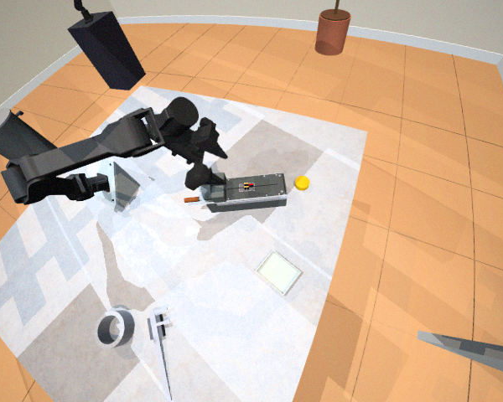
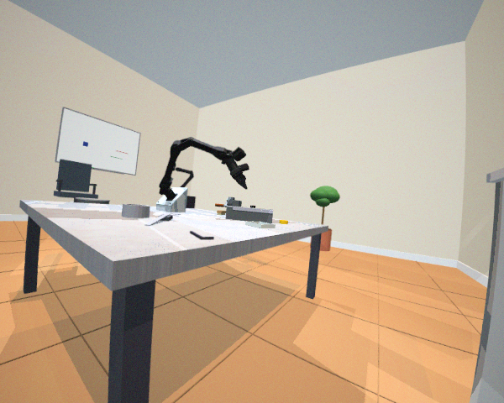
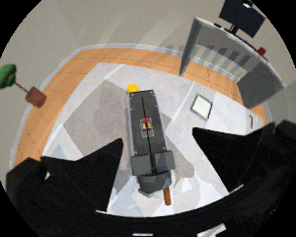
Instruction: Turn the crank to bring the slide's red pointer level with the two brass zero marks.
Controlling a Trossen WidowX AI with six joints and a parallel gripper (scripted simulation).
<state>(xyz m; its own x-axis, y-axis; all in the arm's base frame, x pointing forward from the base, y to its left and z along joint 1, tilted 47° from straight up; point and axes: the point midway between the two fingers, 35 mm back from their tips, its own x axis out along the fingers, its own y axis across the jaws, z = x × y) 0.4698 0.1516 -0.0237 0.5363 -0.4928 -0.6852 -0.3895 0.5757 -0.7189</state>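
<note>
Right now my gripper tip is 12 cm past the orange-brown crank handle, 11 cm above it and 7 cm to the left of it. From my gripper tip the other things lie so: pale square tile 21 cm ahead, 18 cm to the right, 18 cm below; then red pointer 10 cm below, 5 cm ahead, 3 cm to the left; then yellow disc 20 cm ahead, 18 cm below, 13 cm to the left.
</note>
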